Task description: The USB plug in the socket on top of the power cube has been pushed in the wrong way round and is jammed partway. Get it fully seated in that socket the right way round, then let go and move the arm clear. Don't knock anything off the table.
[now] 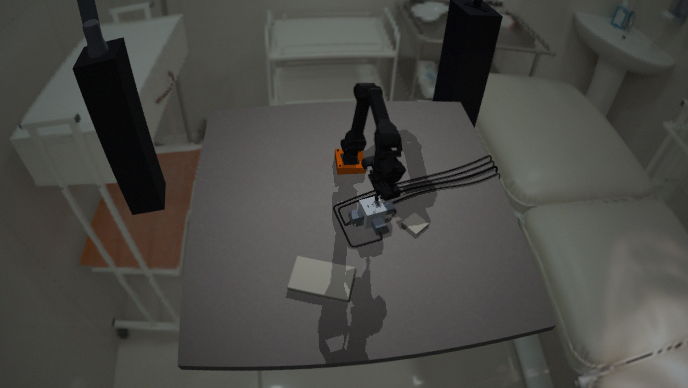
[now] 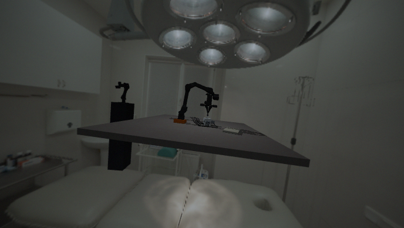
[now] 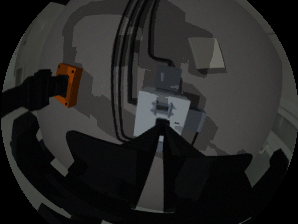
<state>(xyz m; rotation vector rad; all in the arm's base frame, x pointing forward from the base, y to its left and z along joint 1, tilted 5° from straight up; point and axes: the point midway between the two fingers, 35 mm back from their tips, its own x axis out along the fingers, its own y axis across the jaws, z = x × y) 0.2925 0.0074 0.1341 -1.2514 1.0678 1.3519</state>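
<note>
The USB plug lies 20 mm below my gripper tip. Round my gripper tip: pale slab (250 mm to the right, 220 mm ahead, 120 mm below); then pale tile (140 mm to the left, 130 mm below, 60 mm ahead).
</note>
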